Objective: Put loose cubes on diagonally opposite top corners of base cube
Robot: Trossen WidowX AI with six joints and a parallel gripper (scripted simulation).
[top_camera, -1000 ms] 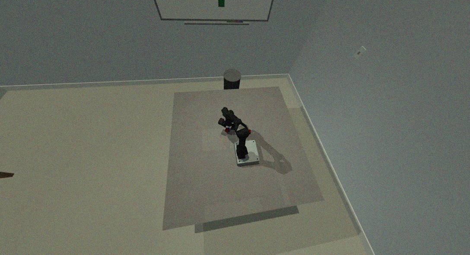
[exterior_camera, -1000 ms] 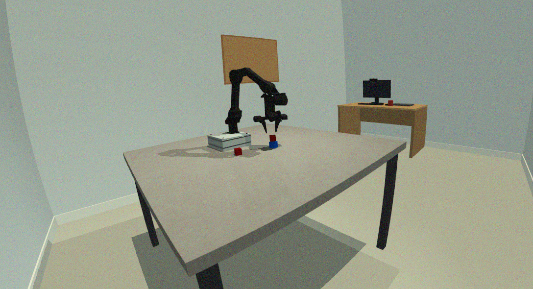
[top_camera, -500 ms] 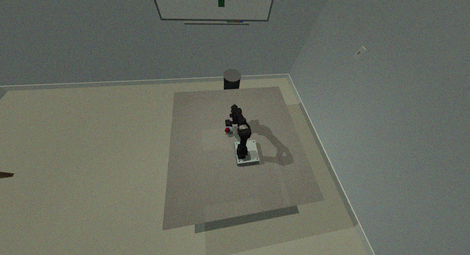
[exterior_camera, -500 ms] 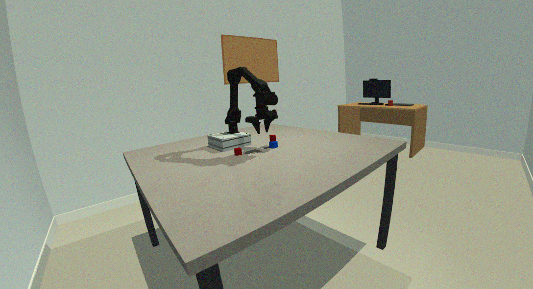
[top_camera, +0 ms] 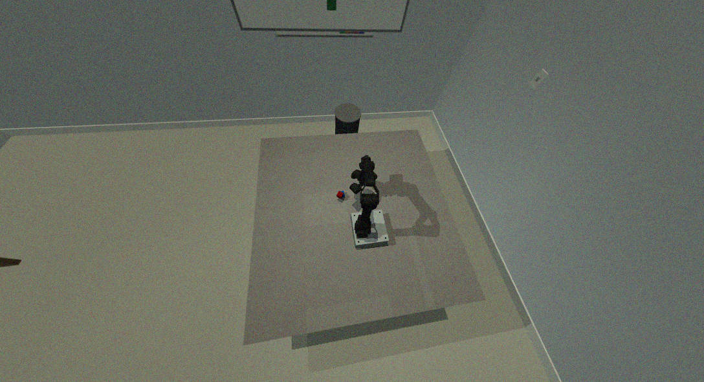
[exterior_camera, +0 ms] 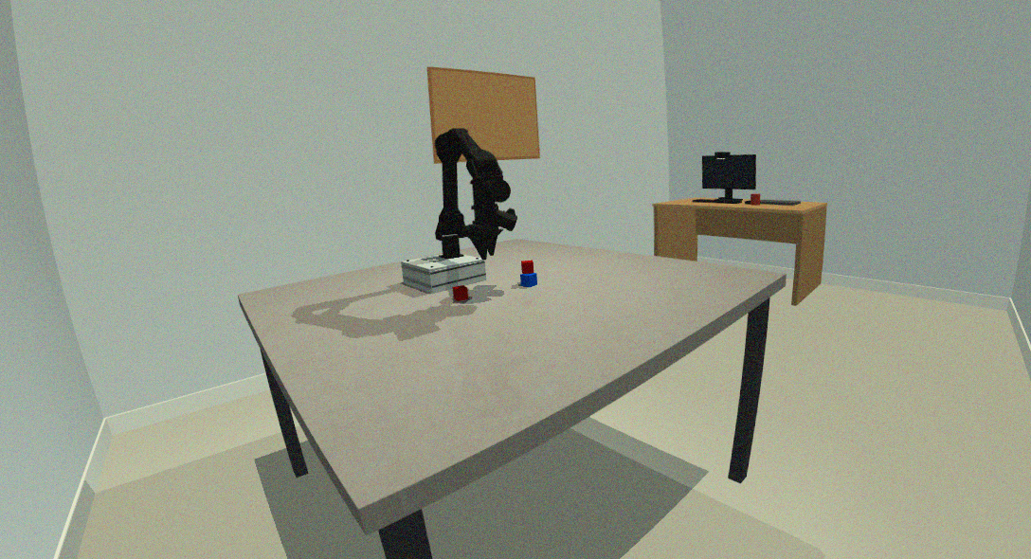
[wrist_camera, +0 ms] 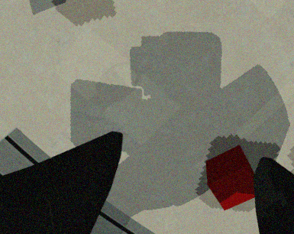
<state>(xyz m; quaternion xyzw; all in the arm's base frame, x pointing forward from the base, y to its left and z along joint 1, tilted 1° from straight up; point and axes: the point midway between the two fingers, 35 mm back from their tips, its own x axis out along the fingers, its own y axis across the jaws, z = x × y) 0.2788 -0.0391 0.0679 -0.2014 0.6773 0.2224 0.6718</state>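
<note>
My gripper tip is 13 cm to the right of the blue cube, 9 cm above it and 1 cm short of it.
</note>
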